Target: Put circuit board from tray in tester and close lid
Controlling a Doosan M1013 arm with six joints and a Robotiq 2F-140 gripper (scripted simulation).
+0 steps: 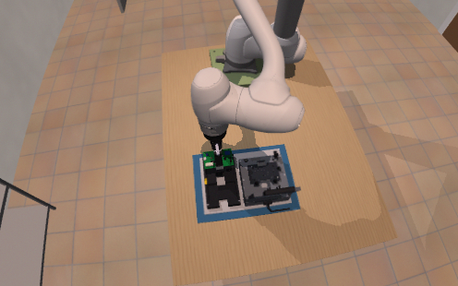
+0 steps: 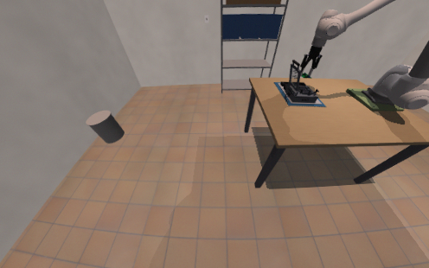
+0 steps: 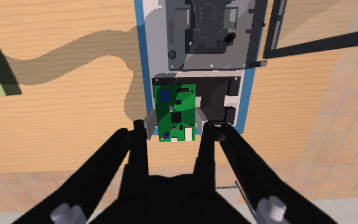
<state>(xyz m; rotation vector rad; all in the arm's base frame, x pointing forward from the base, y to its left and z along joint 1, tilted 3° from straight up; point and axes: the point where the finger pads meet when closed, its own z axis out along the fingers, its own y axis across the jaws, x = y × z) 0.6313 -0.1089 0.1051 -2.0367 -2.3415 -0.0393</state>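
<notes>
Now: the green circuit board 2 cm below my hand. Round my hand: tester lid (19 cm to the left, 16 cm ahead, 4 cm above); pin plate (18 cm to the left, 7 cm below, 4 cm ahead).
</notes>
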